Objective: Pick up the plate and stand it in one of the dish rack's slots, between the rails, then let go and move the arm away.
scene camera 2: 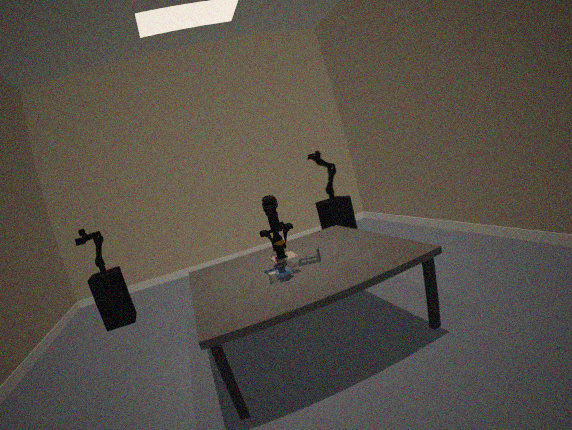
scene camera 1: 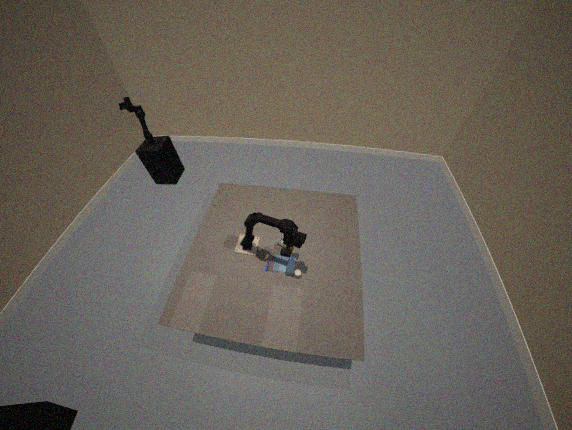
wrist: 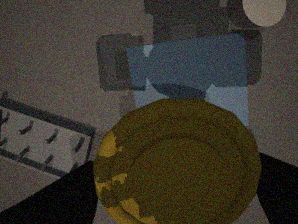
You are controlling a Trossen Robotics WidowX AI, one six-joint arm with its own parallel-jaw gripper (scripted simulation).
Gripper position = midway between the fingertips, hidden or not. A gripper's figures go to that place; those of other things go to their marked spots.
Labels:
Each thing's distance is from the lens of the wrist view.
my gripper (wrist: 175,167): 10 cm
yellow plate (wrist: 172,153): 8 cm

